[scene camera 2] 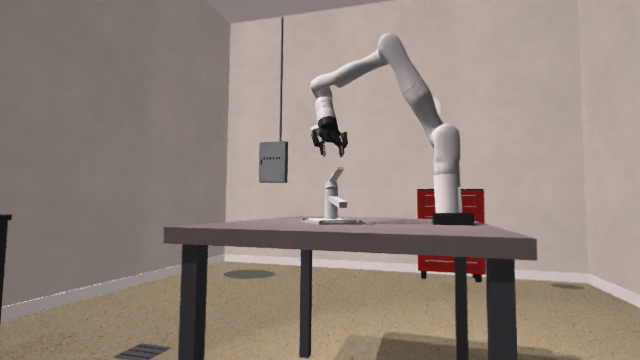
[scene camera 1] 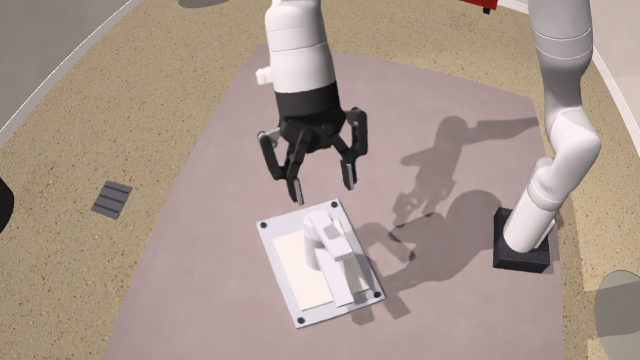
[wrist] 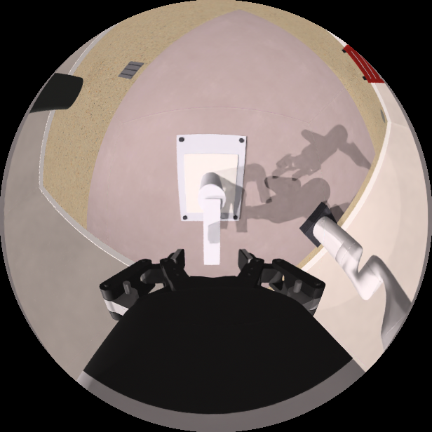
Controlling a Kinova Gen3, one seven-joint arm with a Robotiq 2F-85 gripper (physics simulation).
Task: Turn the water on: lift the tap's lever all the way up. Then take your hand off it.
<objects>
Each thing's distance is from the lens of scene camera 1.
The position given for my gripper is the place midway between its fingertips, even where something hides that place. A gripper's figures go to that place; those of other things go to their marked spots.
my gripper [scene camera 1: 324, 195]: 0.56 m
tap lever [scene camera 1: 318, 224]: 0.63 m
pale base plate [scene camera 1: 289, 223]: 0.82 m
The marked spots on the pale base plate and the tap lever are 0.19 m apart.
</objects>
